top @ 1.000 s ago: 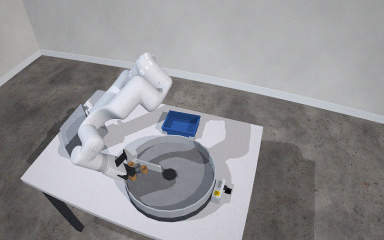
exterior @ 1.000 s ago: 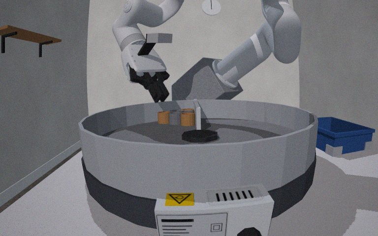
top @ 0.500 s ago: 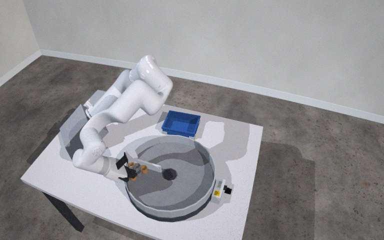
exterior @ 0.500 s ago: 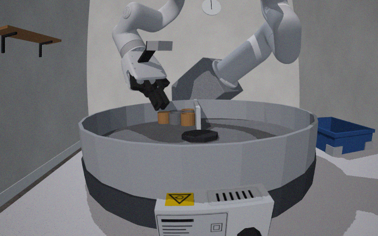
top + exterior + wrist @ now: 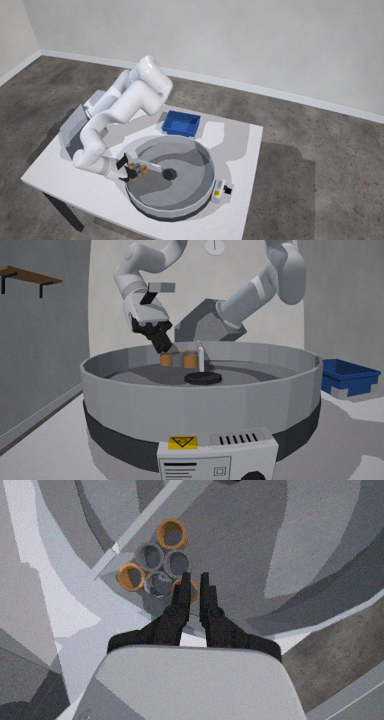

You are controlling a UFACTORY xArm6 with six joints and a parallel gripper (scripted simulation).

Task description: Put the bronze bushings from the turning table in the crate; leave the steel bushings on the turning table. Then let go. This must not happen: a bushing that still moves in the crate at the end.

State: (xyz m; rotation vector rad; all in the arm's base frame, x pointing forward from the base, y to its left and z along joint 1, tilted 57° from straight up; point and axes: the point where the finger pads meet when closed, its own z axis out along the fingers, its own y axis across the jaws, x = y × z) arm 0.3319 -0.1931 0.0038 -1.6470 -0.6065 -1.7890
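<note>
Now: the blue crate 3 cm behind my hand, 44 cm to the left of it and 8 cm below it. From my hand the other things lie so: turning table (12 cm ahead, 12 cm to the left, 5 cm below).
</note>
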